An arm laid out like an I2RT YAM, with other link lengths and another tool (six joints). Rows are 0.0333 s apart.
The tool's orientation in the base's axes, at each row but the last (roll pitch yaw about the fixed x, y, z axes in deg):
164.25 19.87 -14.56
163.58 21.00 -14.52
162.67 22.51 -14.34
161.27 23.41 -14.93
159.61 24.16 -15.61
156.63 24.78 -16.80
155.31 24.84 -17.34
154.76 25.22 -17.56
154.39 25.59 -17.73
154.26 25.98 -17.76
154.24 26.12 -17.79
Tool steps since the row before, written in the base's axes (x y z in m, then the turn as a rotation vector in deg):
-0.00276 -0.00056 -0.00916 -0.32 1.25 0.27
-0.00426 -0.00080 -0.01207 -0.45 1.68 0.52
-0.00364 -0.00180 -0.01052 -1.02 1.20 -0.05
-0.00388 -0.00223 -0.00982 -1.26 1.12 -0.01
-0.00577 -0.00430 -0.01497 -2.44 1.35 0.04
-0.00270 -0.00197 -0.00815 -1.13 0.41 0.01
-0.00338 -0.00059 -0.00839 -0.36 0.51 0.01
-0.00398 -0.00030 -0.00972 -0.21 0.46 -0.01
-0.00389 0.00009 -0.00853 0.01 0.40 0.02
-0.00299 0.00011 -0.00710 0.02 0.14 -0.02
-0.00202 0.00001 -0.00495 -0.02 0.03 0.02
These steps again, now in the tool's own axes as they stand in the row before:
0.00073 -0.00138 0.00945 -0.68 -1.08 -0.35
0.00066 -0.00182 0.01268 -0.99 -1.40 -0.60
0.00118 -0.00072 0.01119 -1.17 -1.03 0.24
0.00099 -0.00031 0.01074 -1.38 -0.91 0.33
0.00211 -0.00005 0.01647 -2.49 -0.98 0.78
0.00159 -0.00082 0.00863 -1.09 -0.26 0.43
0.00076 -0.00229 0.00874 -0.45 -0.43 0.02
0.00079 -0.00308 0.01002 -0.30 -0.40 -0.02
0.00032 -0.00303 0.00887 -0.11 -0.36 -0.14
0.00052 -0.00259 0.00724 -0.01 -0.14 -0.04
0.00045 -0.00175 0.00503 -0.03 -0.02 -0.01

